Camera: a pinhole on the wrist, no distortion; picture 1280 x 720 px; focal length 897.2 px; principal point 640.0 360.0 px. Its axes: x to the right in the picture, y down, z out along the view. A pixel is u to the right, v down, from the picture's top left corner.
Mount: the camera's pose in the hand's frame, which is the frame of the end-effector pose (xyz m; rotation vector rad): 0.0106 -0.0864 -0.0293 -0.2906 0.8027 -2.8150
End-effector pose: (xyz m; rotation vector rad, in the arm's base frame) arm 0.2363 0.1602 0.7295 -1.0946 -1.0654 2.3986
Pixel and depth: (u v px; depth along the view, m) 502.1 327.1 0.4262
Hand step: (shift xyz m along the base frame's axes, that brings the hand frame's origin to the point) -0.3679 0.1115 0.2473
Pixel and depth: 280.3 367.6 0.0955
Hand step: -0.0847 0.1001 0.0740
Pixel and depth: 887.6 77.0 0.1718
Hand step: -0.1154 0.0184 0.1666
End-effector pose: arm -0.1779 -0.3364 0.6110 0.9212 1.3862 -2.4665
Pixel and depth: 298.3 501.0 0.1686
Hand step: -0.2059 0.0432 0.0915
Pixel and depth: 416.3 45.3 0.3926
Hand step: -0.3596 -0.1870 0.1323
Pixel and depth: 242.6 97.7 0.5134
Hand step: -0.5272 -0.2279 0.0904
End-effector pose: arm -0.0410 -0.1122 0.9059 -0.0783 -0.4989 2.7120
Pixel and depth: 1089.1 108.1 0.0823
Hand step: 0.0467 0.0785 0.0950
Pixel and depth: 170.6 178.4 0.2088
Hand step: -0.1209 0.1207 0.1906
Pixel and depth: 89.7 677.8 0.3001
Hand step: -0.1711 0.2988 0.2327
